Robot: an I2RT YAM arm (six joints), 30 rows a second.
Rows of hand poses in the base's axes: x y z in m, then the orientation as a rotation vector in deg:
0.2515, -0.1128, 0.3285, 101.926, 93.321, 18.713
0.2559, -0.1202, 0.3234, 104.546, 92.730, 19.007
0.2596, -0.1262, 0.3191, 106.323, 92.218, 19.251
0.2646, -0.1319, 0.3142, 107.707, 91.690, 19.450
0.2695, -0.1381, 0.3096, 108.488, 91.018, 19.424
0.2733, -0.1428, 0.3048, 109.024, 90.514, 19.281
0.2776, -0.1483, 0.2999, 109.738, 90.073, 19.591
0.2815, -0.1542, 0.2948, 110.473, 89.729, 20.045
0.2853, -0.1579, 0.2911, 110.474, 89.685, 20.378
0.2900, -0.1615, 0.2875, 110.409, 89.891, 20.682
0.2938, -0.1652, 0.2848, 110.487, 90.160, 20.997
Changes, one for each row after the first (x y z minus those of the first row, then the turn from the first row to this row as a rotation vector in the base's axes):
0.0044, -0.0074, -0.0051, 1.740, 0.716, -1.337
0.0081, -0.0134, -0.0094, 2.923, 1.129, -2.284
0.0131, -0.0191, -0.0143, 3.822, 1.378, -3.089
0.0180, -0.0253, -0.0189, 4.164, 1.367, -3.802
0.0218, -0.0300, -0.0237, 4.322, 1.395, -4.350
0.0261, -0.0355, -0.0286, 4.865, 1.339, -4.802
0.0300, -0.0414, -0.0337, 5.525, 1.288, -5.163
0.0338, -0.0451, -0.0374, 5.699, 1.114, -5.096
0.0385, -0.0487, -0.0410, 5.871, 1.065, -4.863
0.0423, -0.0524, -0.0437, 6.161, 1.117, -4.645

